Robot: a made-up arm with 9 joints. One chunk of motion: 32 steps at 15 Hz.
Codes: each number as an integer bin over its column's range. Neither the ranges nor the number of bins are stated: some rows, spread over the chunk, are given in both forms.
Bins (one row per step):
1: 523 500 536 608 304 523
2: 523 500 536 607 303 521
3: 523 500 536 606 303 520
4: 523 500 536 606 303 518
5: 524 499 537 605 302 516
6: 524 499 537 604 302 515
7: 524 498 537 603 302 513
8: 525 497 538 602 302 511
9: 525 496 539 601 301 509
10: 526 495 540 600 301 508
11: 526 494 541 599 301 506
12: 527 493 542 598 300 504
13: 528 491 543 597 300 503
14: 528 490 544 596 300 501
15: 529 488 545 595 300 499
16: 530 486 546 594 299 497
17: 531 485 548 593 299 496
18: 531 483 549 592 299 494
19: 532 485 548 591 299 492
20: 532 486 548 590 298 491
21: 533 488 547 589 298 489
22: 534 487 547 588 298 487
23: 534 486 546 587 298 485
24: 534 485 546 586 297 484
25: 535 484 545 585 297 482
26: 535 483 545 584 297 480
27: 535 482 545 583 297 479
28: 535 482 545 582 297 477
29: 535 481 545 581 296 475
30: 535 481 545 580 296 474
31: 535 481 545 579 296 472
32: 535 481 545 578 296 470
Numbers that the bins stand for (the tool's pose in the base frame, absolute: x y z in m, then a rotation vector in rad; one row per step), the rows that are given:
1: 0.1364 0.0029 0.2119 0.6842 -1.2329 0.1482
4: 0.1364 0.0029 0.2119 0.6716 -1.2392 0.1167
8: 0.1480 -0.0145 0.2235 0.6464 -1.2455 0.0725
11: 0.1539 -0.0319 0.2409 0.6275 -1.2518 0.0410
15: 0.1713 -0.0668 0.2642 0.6023 -1.2581 -0.0032
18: 0.1829 -0.0958 0.2874 0.5833 -1.2644 -0.0347
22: 0.2003 -0.0726 0.2758 0.5581 -1.2707 -0.0788
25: 0.2061 -0.0900 0.2642 0.5392 -1.2770 -0.1104
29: 0.2061 -0.1074 0.2642 0.5140 -1.2833 -0.1545
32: 0.2061 -0.1074 0.2642 0.4950 -1.2833 -0.1860
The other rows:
2: 0.1364 0.0029 0.2119 0.6779 -1.2392 0.1356
3: 0.1364 0.0029 0.2119 0.6716 -1.2392 0.1293
5: 0.1422 -0.0029 0.2177 0.6653 -1.2455 0.1041
6: 0.1422 -0.0029 0.2177 0.6590 -1.2455 0.0977
7: 0.1422 -0.0087 0.2177 0.6527 -1.2455 0.0851
9: 0.1480 -0.0203 0.2293 0.6401 -1.2518 0.0599
10: 0.1539 -0.0261 0.2351 0.6338 -1.2518 0.0536
12: 0.1597 -0.0377 0.2467 0.6212 -1.2581 0.0284
13: 0.1655 -0.0493 0.2526 0.6149 -1.2581 0.0221
14: 0.1655 -0.0552 0.2584 0.6086 -1.2581 0.0095
16: 0.1771 -0.0784 0.2700 0.5959 -1.2644 -0.0158
17: 0.1829 -0.0842 0.2816 0.5896 -1.2644 -0.0221
19: 0.1887 -0.0842 0.2816 0.5770 -1.2644 -0.0473
20: 0.1887 -0.0784 0.2816 0.5707 -1.2707 -0.0536
21: 0.1945 -0.0668 0.2758 0.5644 -1.2707 -0.0662
23: 0.2003 -0.0784 0.2700 0.5518 -1.2707 -0.0914
24: 0.2003 -0.0842 0.2700 0.5455 -1.2770 -0.0977
26: 0.2061 -0.0958 0.2642 0.5329 -1.2770 -0.1230
27: 0.2061 -0.1016 0.2642 0.5266 -1.2770 -0.1293
28: 0.2061 -0.1016 0.2642 0.5203 -1.2770 -0.1419
30: 0.2061 -0.1074 0.2642 0.5077 -1.2833 -0.1608
31: 0.2061 -0.1074 0.2642 0.5014 -1.2833 -0.1734

